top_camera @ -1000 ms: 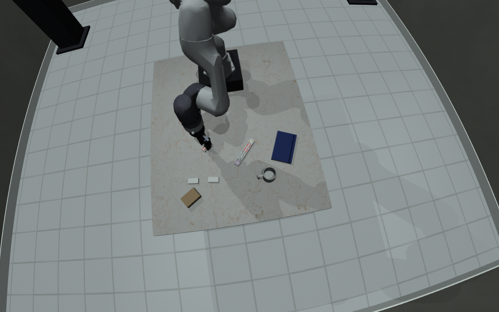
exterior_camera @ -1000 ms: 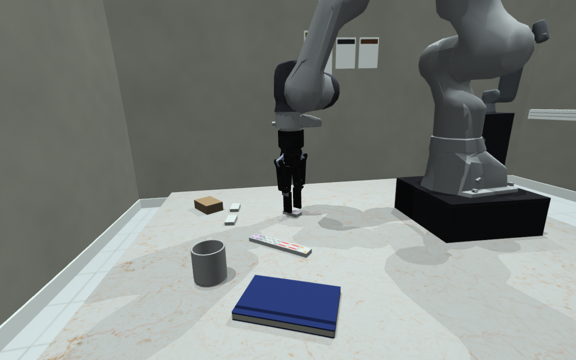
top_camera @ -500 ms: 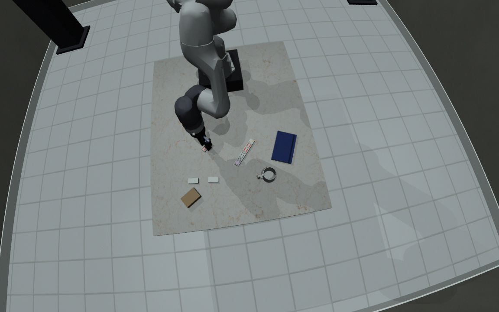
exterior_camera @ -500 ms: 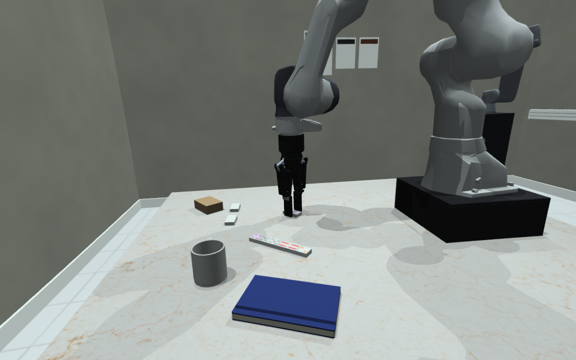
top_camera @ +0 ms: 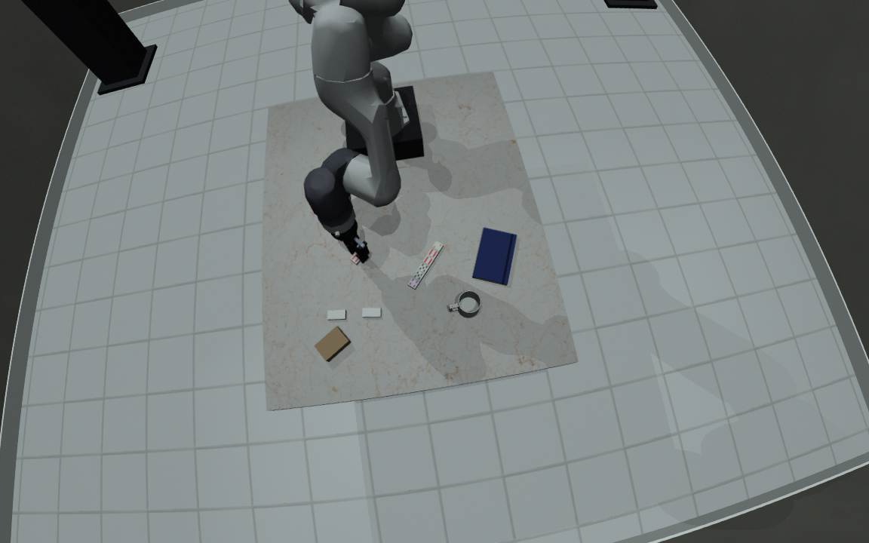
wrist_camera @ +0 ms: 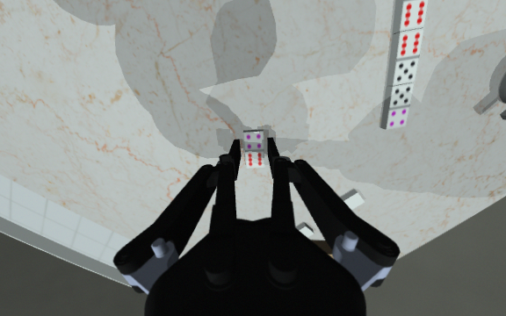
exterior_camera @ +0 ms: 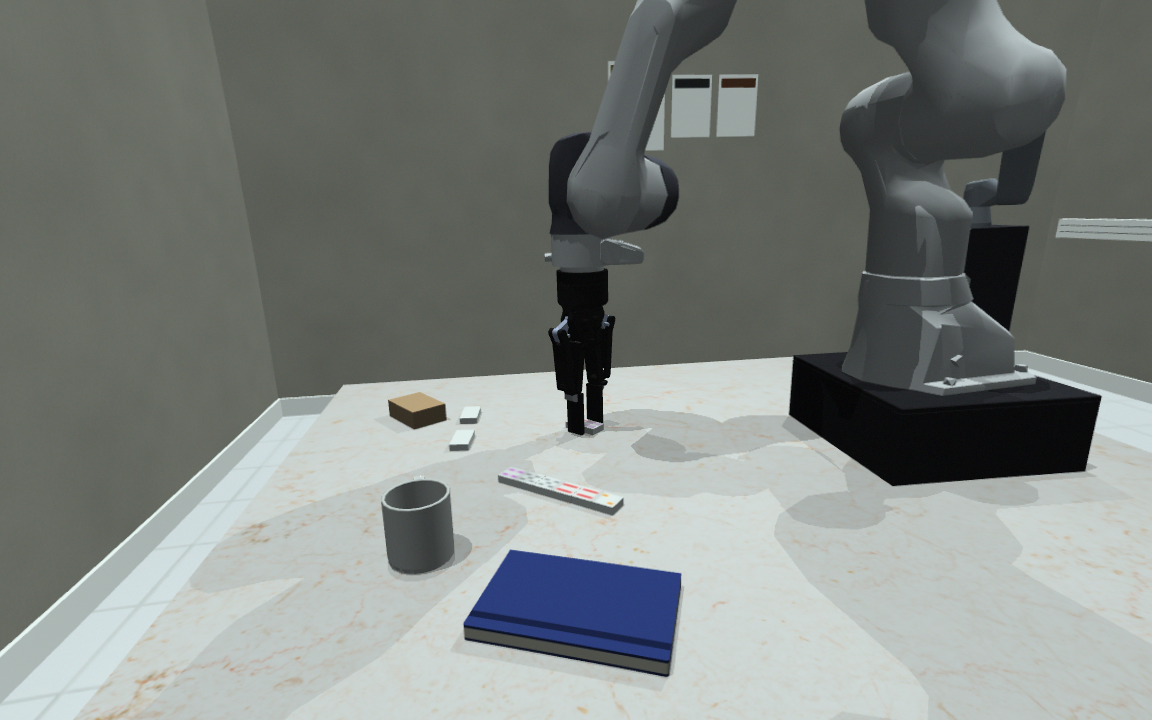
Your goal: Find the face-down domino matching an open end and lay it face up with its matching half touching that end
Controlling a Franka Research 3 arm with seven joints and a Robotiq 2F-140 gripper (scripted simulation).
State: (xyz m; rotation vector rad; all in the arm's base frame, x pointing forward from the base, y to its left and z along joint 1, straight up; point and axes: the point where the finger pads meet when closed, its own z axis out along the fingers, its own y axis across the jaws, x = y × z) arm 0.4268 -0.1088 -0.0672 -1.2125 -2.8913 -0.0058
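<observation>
The white domino is 3 cm below my hand. The rest, counted from my hand: grey mug: 31 cm to the left, 21 cm ahead; then blue book: 42 cm to the left, 6 cm ahead, 3 cm below; then brown block: 27 cm ahead, 9 cm to the right, 2 cm below.
</observation>
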